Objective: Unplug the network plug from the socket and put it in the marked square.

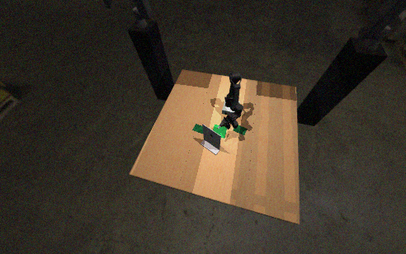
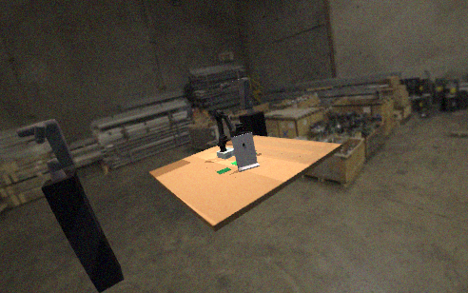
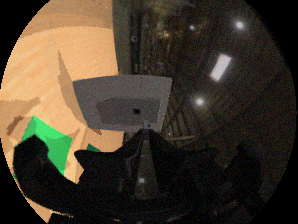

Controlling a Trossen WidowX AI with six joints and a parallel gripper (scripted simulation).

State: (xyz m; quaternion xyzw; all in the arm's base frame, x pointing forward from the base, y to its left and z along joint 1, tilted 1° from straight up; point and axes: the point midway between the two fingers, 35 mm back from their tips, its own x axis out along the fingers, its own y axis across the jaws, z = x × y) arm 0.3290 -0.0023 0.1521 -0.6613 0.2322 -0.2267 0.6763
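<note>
The green marked square lies 210 mm below my gripper tip, 80 mm behind it and 10 mm to the right of it. From my gripper tip the other things lie so: grey upright panel: 90 mm below, 80 mm ahead, 50 mm to the right; network plug: 10 mm ahead.
</note>
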